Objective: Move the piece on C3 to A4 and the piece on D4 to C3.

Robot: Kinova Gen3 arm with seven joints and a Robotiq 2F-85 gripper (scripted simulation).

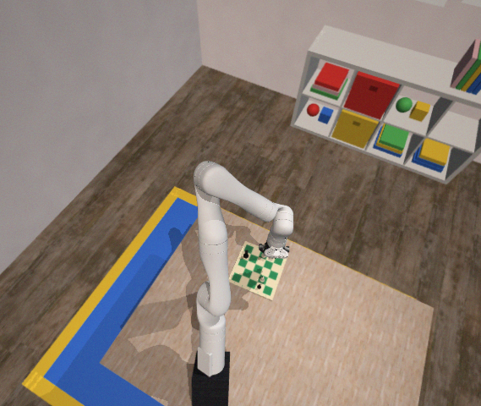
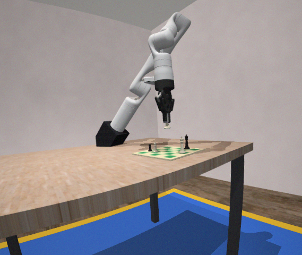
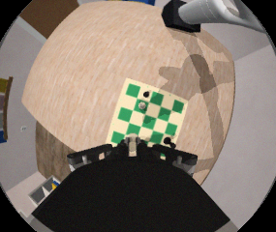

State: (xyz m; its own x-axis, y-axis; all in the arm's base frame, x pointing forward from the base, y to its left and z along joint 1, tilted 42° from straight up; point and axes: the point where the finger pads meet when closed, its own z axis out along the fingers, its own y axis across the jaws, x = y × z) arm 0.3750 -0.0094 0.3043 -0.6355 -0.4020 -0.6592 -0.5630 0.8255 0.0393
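My hand is 5 cm past the green-and-cream chessboard, 2 cm to the right of it and 14 cm above it. Also, from my hand: tall black piece: 4 cm behind, 11 cm to the left, 11 cm below; then white pawn: 7 cm behind, 3 cm to the right, 12 cm below; then tall white piece: 2 cm ahead, 5 cm to the left, 11 cm below.
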